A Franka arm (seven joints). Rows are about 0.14 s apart.
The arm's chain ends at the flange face. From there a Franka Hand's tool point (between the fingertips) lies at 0.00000 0.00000 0.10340 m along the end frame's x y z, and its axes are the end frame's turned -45 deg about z.
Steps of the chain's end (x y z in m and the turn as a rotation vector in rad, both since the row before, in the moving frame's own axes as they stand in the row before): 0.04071, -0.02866, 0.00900, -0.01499, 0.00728, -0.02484; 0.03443, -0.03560, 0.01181, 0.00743, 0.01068, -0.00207; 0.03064, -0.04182, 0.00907, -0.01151, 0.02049, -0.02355
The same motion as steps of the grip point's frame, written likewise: 0.04851, 0.01016, 0.00899, -0.01575, -0.00545, -0.02484; 0.05084, -0.00059, 0.01180, -0.00230, 0.01281, -0.00207; 0.05192, -0.00557, 0.00904, -0.02263, 0.00635, -0.02355
